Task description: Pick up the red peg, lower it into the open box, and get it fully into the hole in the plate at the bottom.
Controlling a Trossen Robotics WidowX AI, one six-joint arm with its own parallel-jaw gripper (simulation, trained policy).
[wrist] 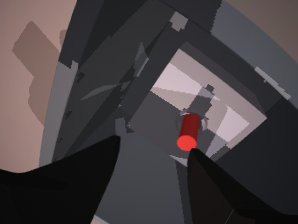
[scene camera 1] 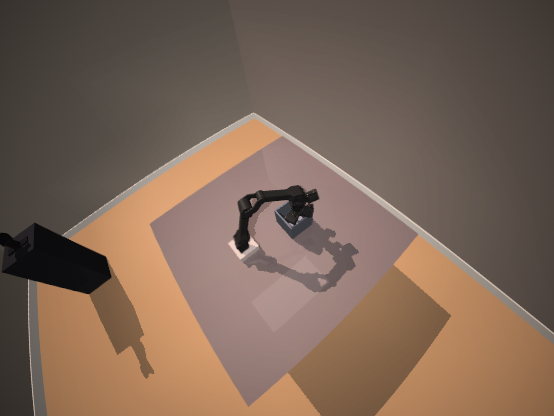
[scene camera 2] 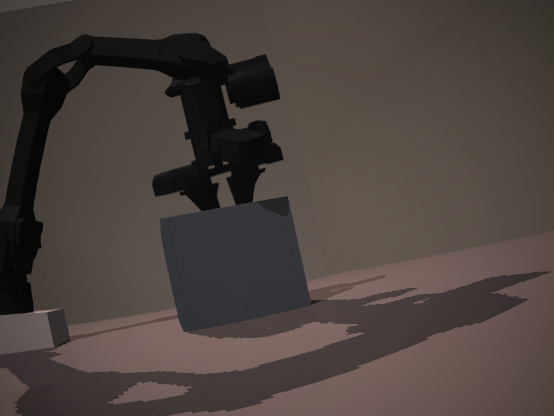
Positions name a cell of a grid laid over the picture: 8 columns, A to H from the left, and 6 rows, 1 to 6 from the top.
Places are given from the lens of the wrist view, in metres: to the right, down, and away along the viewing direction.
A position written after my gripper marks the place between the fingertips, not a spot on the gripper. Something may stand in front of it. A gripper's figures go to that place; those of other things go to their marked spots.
my gripper (wrist: E5): 0.00, 0.02, 0.10
box (wrist: C2): -0.02, -0.03, 0.10
plate (wrist: F3): 0.03, -0.02, 0.14
The marked spots on the plate and the box are 0.07 m apart.
